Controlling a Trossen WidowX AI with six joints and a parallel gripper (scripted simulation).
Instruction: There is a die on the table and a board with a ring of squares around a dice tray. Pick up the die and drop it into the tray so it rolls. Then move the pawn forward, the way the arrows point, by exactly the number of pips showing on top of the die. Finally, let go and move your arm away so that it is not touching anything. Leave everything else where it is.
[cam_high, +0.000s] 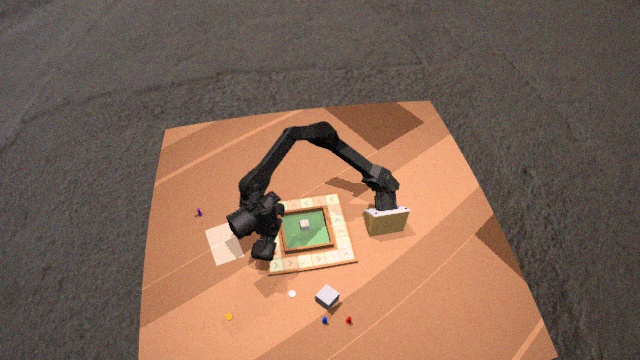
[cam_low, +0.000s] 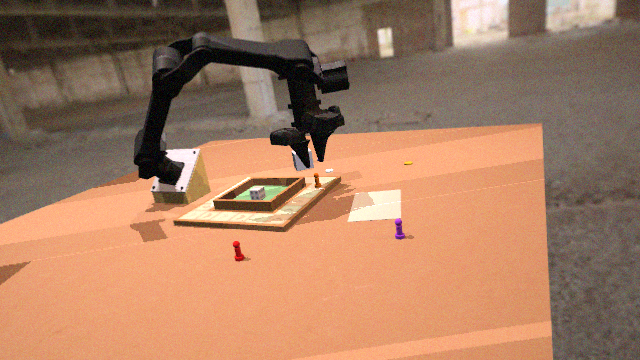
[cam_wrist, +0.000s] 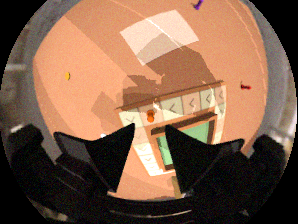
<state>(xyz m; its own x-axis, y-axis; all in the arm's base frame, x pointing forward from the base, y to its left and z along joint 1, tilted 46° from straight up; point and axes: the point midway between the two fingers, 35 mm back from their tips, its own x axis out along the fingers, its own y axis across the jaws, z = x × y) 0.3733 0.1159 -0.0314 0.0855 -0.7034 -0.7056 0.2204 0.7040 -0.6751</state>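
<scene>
Now: the orange pawn 40 mm below my gripper tip. Also, from my gripper tip: pale card (170 mm ahead, 50 mm to the right, 70 mm below); white disc (50 mm behind, 140 mm to the left, 60 mm below); green floor (110 mm behind, 80 mm to the right, 60 mm below).
</scene>
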